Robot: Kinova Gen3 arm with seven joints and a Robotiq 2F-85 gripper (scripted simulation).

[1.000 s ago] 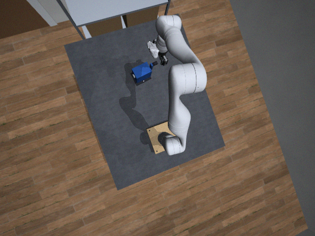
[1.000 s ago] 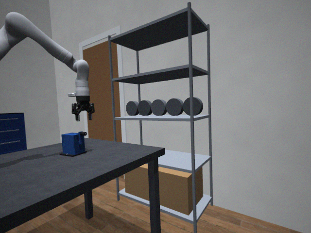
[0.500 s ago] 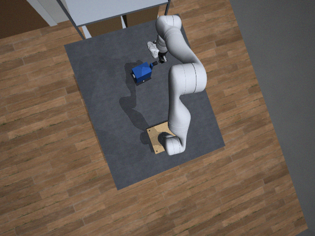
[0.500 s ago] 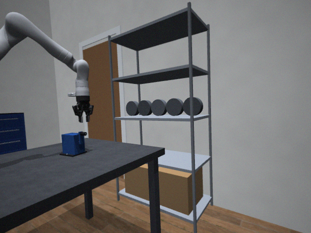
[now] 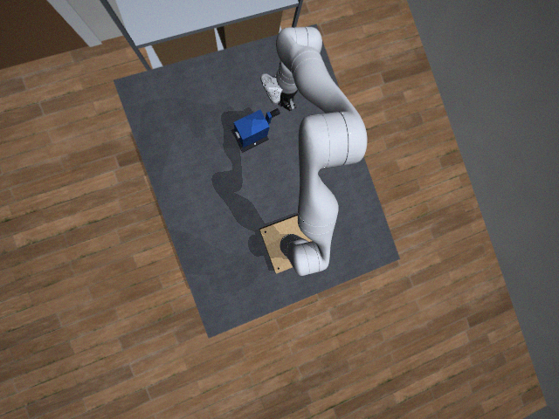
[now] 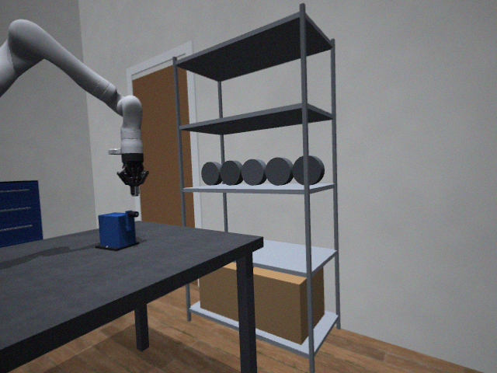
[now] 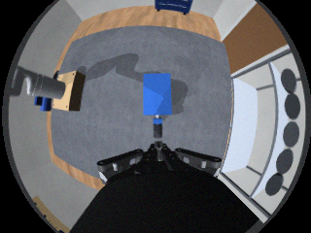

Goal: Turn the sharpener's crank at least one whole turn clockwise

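My hand is 20 mm to the right of the dark crank knob and 90 mm above it. Also, from my hand: blue crank arm: 20 mm to the left, 90 mm below.
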